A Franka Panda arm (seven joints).
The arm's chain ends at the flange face. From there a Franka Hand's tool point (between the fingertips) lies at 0.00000 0.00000 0.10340 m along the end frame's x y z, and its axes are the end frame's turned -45 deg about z.
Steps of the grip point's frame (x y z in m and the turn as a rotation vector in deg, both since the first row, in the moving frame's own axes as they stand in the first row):
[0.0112 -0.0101 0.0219 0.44 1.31 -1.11]
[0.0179 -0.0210 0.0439 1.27 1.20 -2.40]
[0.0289 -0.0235 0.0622 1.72 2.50 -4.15]
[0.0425 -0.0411 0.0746 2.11 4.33 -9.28]
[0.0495 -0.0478 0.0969 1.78 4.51 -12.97]
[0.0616 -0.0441 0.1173 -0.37 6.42 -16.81]
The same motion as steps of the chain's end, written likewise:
[-0.0003 -0.0128 0.0219 1.24 0.62 -1.11]
[-0.0020 -0.0244 0.0439 1.75 -0.05 -2.40]
[0.0030 -0.0316 0.0623 2.98 0.55 -4.15]
[-0.0012 -0.0507 0.0750 4.55 1.57 -9.28]
[-0.0013 -0.0605 0.0973 4.45 1.93 -12.97]
[0.0050 -0.0659 0.1179 4.28 4.80 -16.81]

